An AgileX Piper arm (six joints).
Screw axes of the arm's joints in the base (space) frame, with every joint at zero. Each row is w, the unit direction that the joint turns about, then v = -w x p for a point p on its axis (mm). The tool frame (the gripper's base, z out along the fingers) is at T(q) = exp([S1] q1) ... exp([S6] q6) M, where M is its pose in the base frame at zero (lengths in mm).
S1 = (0, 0, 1, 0.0, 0.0, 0.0)
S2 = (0, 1, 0, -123.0, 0.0, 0.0)
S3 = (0, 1, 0, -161.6, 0.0, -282.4)
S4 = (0.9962, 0, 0.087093, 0.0, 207.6, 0.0)
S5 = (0, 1, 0, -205.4, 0.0, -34.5)
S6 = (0.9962, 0, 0.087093, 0.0, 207.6, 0.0)
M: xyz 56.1 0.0 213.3 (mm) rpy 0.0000 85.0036 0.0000 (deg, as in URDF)
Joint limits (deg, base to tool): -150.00..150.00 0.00..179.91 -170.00..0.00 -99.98..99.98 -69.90..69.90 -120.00..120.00
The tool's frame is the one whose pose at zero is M.
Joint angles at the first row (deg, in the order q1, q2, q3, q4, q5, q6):
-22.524, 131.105, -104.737, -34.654, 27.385, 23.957
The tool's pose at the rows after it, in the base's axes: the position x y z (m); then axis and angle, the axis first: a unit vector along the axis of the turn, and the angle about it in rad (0 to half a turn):
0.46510 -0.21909 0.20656 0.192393 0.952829 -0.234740 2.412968
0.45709 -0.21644 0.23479 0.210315 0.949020 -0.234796 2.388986
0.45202 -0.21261 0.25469 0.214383 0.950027 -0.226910 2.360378
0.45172 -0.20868 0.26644 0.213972 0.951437 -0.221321 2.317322
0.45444 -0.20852 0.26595 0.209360 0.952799 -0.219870 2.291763
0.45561 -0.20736 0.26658 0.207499 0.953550 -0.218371 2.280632
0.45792 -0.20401 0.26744 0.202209 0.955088 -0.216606 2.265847
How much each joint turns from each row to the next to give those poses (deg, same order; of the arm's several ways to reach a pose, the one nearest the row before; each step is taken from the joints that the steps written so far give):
0.000, -3.307, 0.002, 0.810, 1.175, 0.001
0.000, -3.460, -0.002, 1.529, 2.160, -0.168
0.001, -2.468, 0.000, 2.857, 0.591, -2.049
0.215, -1.262, 0.000, 1.182, -1.221, -0.481
0.001, 0.272, 0.001, -0.002, -1.791, 0.003
0.119, 0.001, -0.002, 0.103, -0.620, -0.002
0.396, -0.001, 0.003, -0.023, -0.794, 0.002

